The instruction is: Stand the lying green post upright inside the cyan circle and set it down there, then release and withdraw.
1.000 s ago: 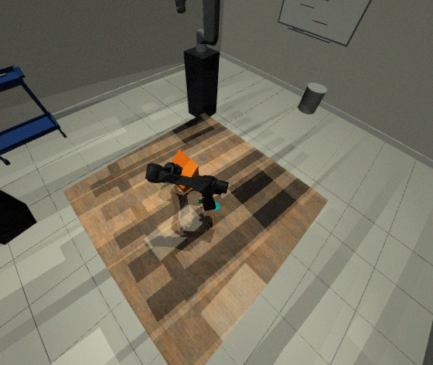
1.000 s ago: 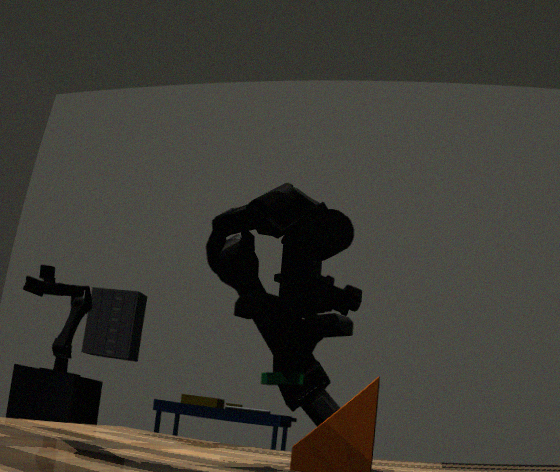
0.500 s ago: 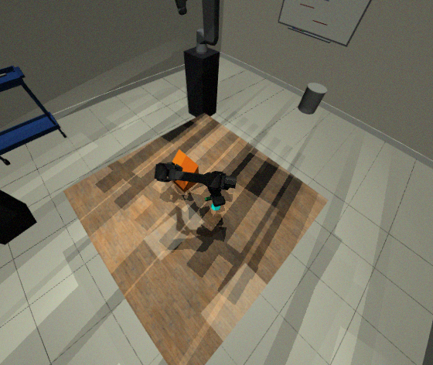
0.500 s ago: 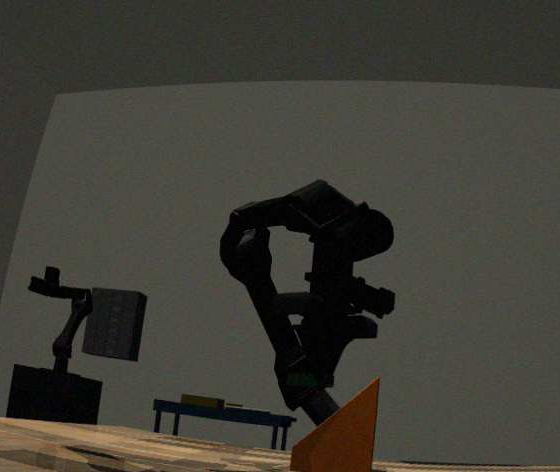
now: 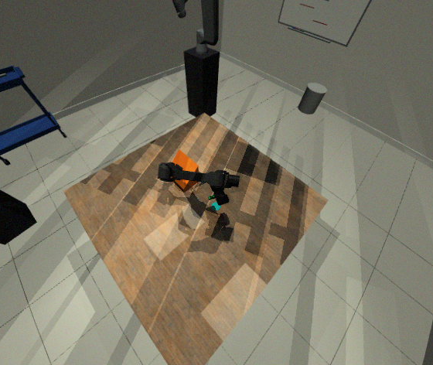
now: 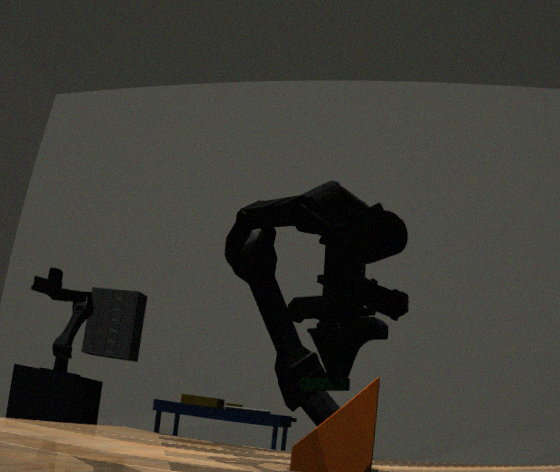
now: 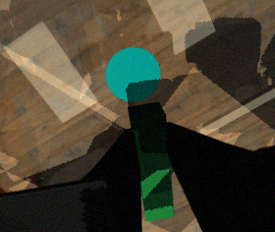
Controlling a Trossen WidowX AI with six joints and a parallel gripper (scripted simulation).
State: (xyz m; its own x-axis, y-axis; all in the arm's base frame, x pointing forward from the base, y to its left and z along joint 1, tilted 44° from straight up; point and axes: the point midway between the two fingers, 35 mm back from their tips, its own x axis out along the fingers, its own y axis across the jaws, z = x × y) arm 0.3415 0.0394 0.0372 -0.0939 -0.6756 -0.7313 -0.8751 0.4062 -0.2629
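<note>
The cyan circle lies 140 mm below my gripper tip. Also, from my gripper tip: green post: 20 mm to the right, 10 mm behind.
</note>
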